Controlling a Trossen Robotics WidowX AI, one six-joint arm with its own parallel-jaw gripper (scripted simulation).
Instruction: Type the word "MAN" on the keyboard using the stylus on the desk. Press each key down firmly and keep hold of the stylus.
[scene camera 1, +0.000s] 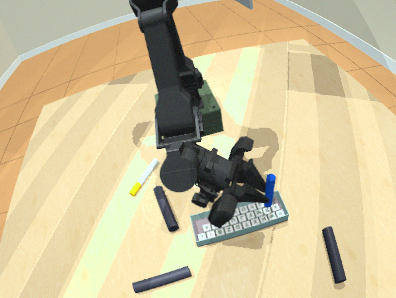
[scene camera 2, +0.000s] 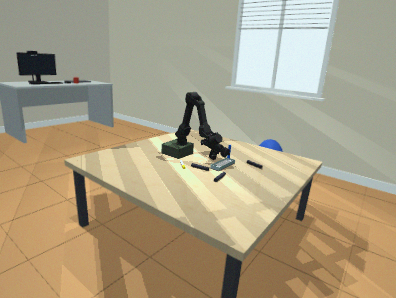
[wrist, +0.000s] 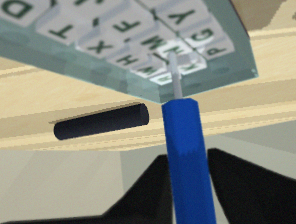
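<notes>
From the wrist view you get a dark cylinder (wrist: 137, 115) along with the gripper (wrist: 187, 160), and scene camera 1 gives you the gripper (scene camera 1: 269, 197) as well.
</notes>
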